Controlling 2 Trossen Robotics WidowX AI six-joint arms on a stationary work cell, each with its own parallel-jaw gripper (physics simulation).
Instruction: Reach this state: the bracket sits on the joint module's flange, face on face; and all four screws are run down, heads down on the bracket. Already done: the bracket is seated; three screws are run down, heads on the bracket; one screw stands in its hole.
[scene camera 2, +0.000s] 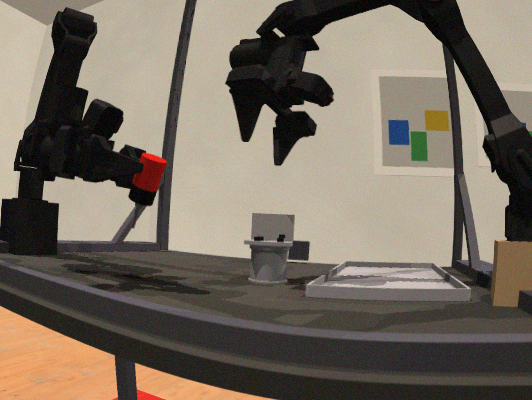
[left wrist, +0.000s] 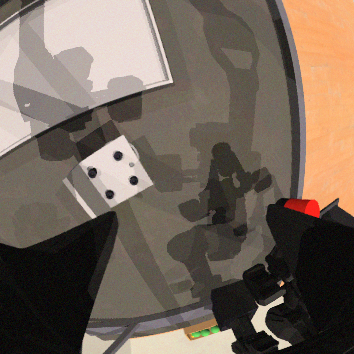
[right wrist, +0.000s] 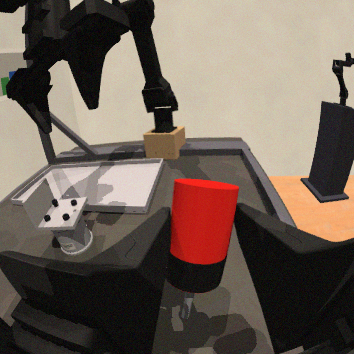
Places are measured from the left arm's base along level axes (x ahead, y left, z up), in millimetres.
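Where they show: left gripper, fingertip midpoint: (scene camera 2: 262, 154) (left wrist: 193, 216) (right wrist: 66, 122); right gripper, fingertip midpoint: (scene camera 2: 150, 170) (right wrist: 202, 212); left arm's base at its link origin: (scene camera 2: 531, 241) (right wrist: 164, 129); right arm's base at its link origin: (left wrist: 238, 320).
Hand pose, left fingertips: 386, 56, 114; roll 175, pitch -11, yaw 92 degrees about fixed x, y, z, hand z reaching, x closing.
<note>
Things, the pixels of their top centre, and the offset from my left fingertips, as dx, dy, dz. "spot": a spot on its surface instead.
- joint module at its top centre: (scene camera 2: 269, 242) (right wrist: 61, 212) +18, -60, -128
- right-hand head at a spot on its surface: (scene camera 2: 281, 237) spot: +9, -79, -120
- left-hand head at a spot on its surface: (scene camera 2: 258, 238) spot: +22, -33, -122
- red screwdriver at its top centre: (right wrist: 193, 191) (scene camera 2: 146, 153) (left wrist: 309, 230) +69, +160, -22
- white tray at its top centre: (scene camera 2: 390, 271) (left wrist: 18, 67) (right wrist: 79, 178) -146, -209, -176
- wooden block at its top centre: (right wrist: 164, 129) -386, -56, -114
The bracket (scene camera 2: 272, 226) (left wrist: 121, 171) (right wrist: 61, 212) sits flat on the joint module (scene camera 2: 269, 264) (right wrist: 75, 241), its upright plate at one side. Four dark screw heads show on it; in scene camera 2 the right-hand head (scene camera 2: 281, 237) looks taller than the left-hand head (scene camera 2: 258, 238), but which screw stands up is unclear. My left gripper (scene camera 2: 262, 152) (left wrist: 193, 216) (right wrist: 66, 122) is open and empty, high above the bracket. My right gripper (right wrist: 202, 212) is shut on the red screwdriver (scene camera 2: 150, 172) (left wrist: 304, 207) (right wrist: 204, 222), held above the table with its bit pointing down.
A white tray (scene camera 2: 387, 293) (left wrist: 160, 45) (right wrist: 156, 185) lies beside the joint module. A wooden block (scene camera 2: 510, 272) (right wrist: 165, 144) is at the left arm's base. A frame post (scene camera 2: 175, 125) rises behind the right gripper. A dark pedestal (right wrist: 332, 150) stands beyond the table.
</note>
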